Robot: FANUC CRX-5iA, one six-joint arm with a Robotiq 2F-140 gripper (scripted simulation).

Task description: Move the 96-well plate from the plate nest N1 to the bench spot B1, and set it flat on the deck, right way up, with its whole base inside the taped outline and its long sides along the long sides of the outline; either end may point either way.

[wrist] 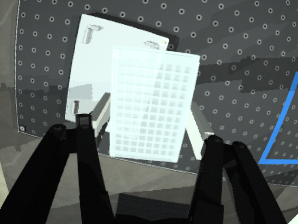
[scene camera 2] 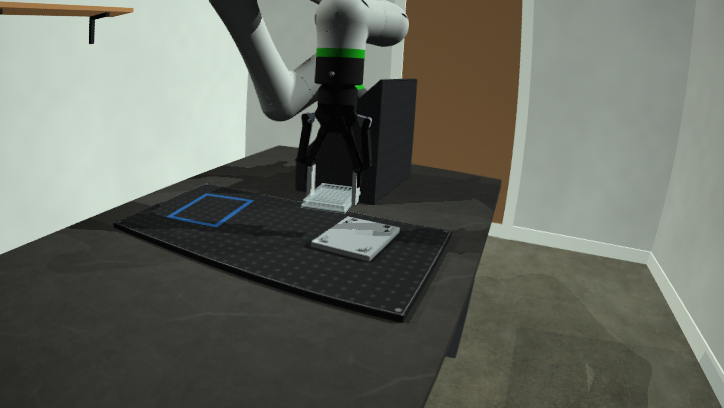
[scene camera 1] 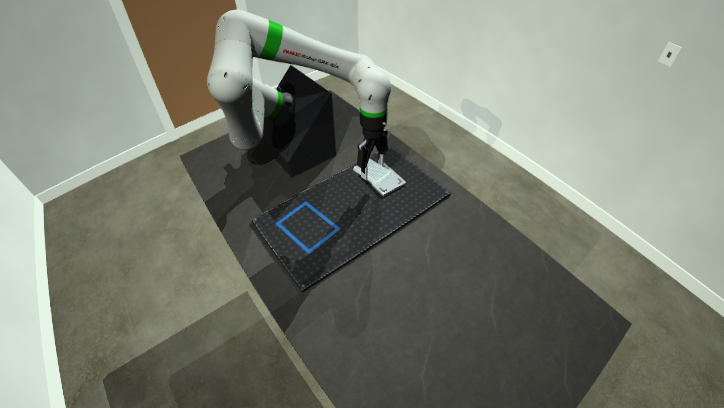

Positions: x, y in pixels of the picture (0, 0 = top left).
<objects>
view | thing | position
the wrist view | my gripper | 149, 108
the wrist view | white 96-well plate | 144, 84
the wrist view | grey plate nest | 91, 72
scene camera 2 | my gripper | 332, 200
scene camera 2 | white 96-well plate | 332, 198
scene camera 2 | grey plate nest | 344, 238
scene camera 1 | my gripper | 372, 172
</objects>
